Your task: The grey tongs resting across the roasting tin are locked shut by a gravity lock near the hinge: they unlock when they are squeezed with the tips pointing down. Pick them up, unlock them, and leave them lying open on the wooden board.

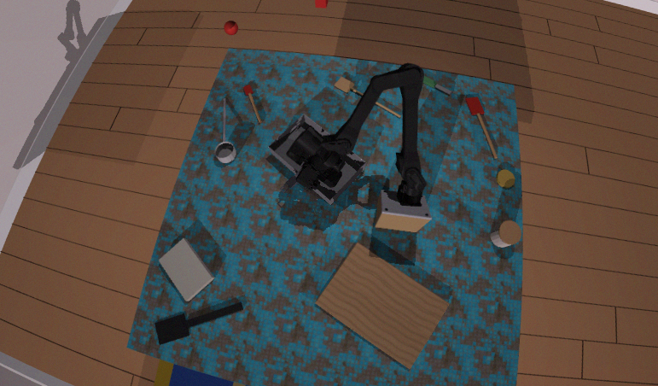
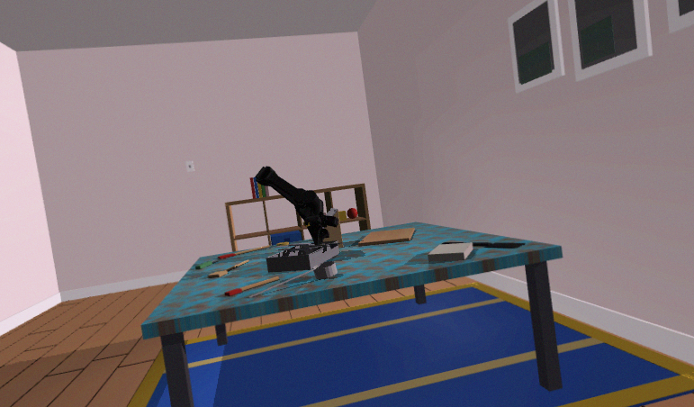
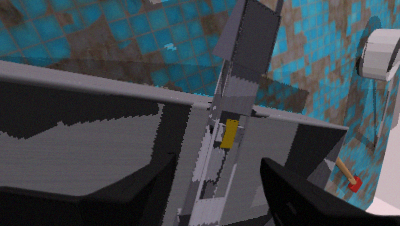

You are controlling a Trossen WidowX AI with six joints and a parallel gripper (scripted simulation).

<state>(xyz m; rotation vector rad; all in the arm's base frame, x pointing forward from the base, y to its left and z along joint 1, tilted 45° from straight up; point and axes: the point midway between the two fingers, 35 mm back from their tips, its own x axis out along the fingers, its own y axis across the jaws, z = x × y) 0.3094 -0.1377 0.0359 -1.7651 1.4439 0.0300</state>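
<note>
Now: gripper tip 20 mm to the right of the yellow lock piece, 10 mm below it and 10 mm short of it. Also, from my gripper tip: grey roasting tin 50 mm to the right, 30 mm below, 30 mm behind; then wooden board 440 mm to the left, 260 mm behind, 50 mm below; then black turner 540 mm to the left, 360 mm ahead, 60 mm below.
</note>
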